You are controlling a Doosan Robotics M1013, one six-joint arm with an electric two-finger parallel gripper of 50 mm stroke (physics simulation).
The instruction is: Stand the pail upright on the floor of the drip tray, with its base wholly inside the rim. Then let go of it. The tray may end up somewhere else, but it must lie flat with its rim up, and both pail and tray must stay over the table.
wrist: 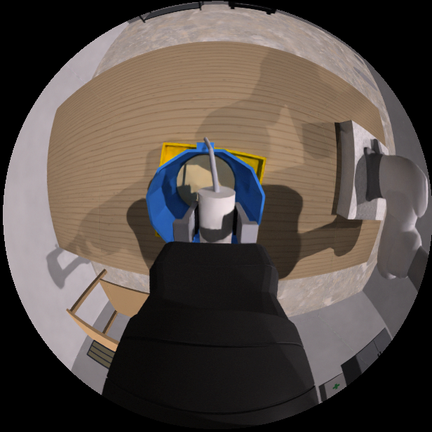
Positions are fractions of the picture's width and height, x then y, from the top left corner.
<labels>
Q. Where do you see a white grip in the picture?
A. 0.50,0.47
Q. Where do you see a yellow drip tray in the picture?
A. At 0.59,0.38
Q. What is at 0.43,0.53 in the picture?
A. My gripper.
</labels>
